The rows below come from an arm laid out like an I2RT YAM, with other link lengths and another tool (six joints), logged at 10 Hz.
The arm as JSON. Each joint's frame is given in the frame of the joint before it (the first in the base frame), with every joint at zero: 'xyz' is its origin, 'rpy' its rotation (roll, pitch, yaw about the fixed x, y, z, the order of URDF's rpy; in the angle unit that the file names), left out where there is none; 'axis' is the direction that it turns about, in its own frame. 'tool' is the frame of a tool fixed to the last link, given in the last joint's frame.
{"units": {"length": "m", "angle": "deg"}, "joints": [
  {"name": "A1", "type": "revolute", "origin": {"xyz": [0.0, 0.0, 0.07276]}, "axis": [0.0, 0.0, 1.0]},
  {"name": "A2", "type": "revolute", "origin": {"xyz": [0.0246, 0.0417, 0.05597]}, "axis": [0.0, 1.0, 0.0]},
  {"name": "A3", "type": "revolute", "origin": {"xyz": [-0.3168, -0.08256, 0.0]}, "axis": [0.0, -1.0, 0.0]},
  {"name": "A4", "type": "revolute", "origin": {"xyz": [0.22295, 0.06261, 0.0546]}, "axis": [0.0, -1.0, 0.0]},
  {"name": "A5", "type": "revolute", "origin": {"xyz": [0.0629, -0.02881, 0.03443]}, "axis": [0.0, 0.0, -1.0]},
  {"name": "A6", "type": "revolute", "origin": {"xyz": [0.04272, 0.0, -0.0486]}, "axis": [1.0, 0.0, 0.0]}
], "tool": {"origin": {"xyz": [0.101, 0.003, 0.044], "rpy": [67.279, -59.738, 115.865]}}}
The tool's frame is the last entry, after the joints.
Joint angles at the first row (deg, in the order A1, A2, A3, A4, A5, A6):
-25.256 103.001 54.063 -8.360 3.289 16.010
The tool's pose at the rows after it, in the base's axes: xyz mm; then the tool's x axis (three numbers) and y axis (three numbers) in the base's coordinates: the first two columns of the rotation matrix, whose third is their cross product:
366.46 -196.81 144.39 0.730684 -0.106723 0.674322 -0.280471 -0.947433 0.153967
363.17 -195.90 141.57 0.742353 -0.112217 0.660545 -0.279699 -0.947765 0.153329
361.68 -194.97 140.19 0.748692 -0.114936 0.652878 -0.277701 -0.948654 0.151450
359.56 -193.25 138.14 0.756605 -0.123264 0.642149 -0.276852 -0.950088 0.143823
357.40 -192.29 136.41 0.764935 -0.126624 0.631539 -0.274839 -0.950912 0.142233
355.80 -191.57 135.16 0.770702 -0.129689 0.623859 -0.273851 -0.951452 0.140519
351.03 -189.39 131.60 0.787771 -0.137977 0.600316 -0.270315 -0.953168 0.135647
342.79 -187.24 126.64 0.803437 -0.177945 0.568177 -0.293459 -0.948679 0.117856
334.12 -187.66 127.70 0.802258 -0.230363 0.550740 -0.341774 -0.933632 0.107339
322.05 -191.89 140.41 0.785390 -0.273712 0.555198 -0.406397 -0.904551 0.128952
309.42 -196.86 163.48 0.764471 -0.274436 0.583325 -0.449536 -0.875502 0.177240
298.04 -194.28 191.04 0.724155 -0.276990 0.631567 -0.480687 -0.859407 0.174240
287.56 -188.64 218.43 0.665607 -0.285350 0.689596 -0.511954 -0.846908 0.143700
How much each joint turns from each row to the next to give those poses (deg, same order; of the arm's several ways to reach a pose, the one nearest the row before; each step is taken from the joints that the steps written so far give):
0.415 0.000 0.000 -1.378 0.044 0.000
-0.022 0.000 -0.130 -0.940 0.153 0.022
0.023 0.000 -0.003 -0.610 -0.021 0.001
0.043 0.000 0.025 -0.964 -0.219 0.239
0.001 0.000 0.000 -0.809 0.022 -0.021
-0.001 -0.001 -0.002 -0.588 0.000 0.022
-0.001 0.001 0.023 -1.793 -0.001 0.021
0.000 -0.023 0.000 -2.624 0.066 1.792
0.002 -0.764 0.065 -2.337 0.722 3.018
-0.001 -2.579 0.001 -2.427 2.622 3.321
0.001 -4.109 -0.001 -2.075 3.629 1.356
-0.001 -5.355 -0.001 -2.099 0.633 1.289
0.131 -5.508 0.002 -1.487 -0.525 1.901

